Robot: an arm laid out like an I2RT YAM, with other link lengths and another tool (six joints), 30 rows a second.
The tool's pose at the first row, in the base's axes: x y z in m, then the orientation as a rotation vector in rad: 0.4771 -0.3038 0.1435 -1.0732 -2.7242 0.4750
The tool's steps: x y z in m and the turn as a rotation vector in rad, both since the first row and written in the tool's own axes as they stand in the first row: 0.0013 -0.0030 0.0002 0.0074 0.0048 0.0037; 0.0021 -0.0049 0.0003 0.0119 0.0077 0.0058; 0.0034 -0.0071 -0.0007 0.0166 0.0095 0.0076; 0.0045 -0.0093 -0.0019 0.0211 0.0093 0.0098; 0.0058 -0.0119 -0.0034 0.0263 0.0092 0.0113; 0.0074 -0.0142 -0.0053 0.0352 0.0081 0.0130; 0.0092 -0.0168 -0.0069 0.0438 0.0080 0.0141; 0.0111 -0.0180 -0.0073 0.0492 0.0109 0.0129; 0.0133 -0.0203 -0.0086 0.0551 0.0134 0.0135; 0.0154 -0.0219 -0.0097 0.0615 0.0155 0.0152; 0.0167 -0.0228 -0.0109 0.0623 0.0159 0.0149; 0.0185 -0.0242 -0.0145 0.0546 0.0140 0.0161
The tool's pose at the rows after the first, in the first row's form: 0.4742 -0.3050 0.1444 -1.0764 -2.7146 0.4821; 0.4724 -0.3058 0.1451 -1.0780 -2.7089 0.4863; 0.4703 -0.3062 0.1468 -1.0793 -2.7041 0.4915; 0.4685 -0.3067 0.1488 -1.0813 -2.7010 0.4979; 0.4663 -0.3072 0.1512 -1.0821 -2.6976 0.5049; 0.4642 -0.3073 0.1538 -1.0823 -2.6931 0.5175; 0.4617 -0.3075 0.1563 -1.0817 -2.6880 0.5288; 0.4597 -0.3069 0.1572 -1.0785 -2.6831 0.5337; 0.4570 -0.3067 0.1593 -1.0777 -2.6775 0.5397; 0.4548 -0.3061 0.1610 -1.0783 -2.6714 0.5467; 0.4536 -0.3055 0.1625 -1.0776 -2.6708 0.5474; 0.4524 -0.3044 0.1665 -1.0814 -2.6761 0.5390
